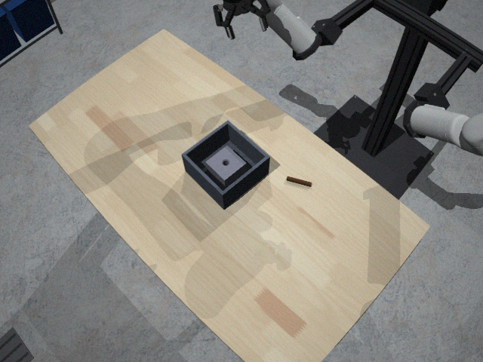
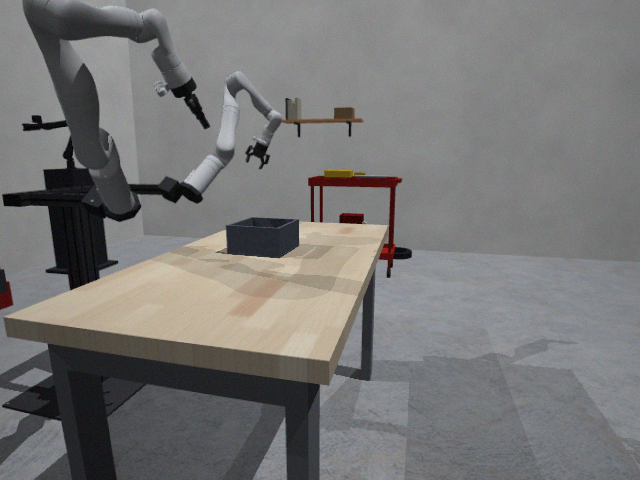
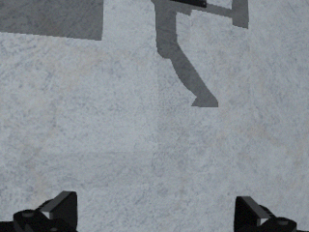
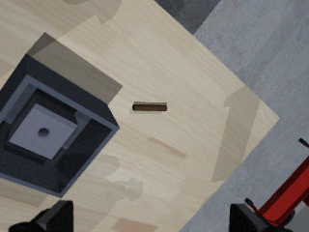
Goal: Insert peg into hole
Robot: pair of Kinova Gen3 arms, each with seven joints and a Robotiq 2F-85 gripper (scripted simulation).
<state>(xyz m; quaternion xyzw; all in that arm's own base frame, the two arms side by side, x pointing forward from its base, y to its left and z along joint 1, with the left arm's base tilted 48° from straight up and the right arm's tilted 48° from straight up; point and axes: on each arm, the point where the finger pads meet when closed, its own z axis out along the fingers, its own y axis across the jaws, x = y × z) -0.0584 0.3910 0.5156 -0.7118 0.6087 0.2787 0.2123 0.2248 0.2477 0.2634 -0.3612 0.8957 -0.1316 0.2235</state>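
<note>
The brown peg lies 50 mm ahead of my right hand, 260 mm to the left of it and 430 mm below it. From my right hand the other things lie so: dark box (170 mm ahead, 70 mm to the left, 410 mm below); grey plate (170 mm ahead, 70 mm to the left, 390 mm below).
</note>
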